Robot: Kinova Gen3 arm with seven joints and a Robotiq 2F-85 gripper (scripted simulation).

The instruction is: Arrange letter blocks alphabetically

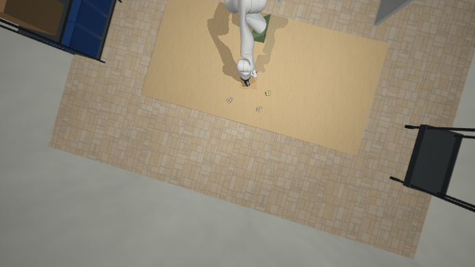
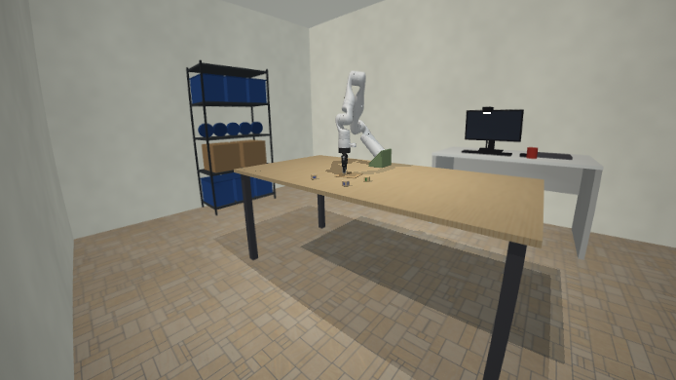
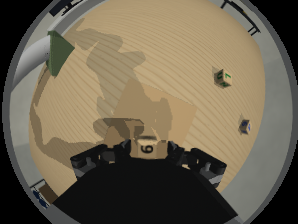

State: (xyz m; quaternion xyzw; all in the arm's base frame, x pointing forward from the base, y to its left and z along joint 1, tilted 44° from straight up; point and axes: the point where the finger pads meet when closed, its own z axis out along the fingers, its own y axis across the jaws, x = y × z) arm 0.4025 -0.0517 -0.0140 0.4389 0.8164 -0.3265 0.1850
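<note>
Now: the tan mat 3 cm below my hand, 2 cm to the left of it and 2 cm behind it. From my hand the other things lie so: green-marked block (20 cm to the left, 6 cm ahead, 2 cm below).
</note>
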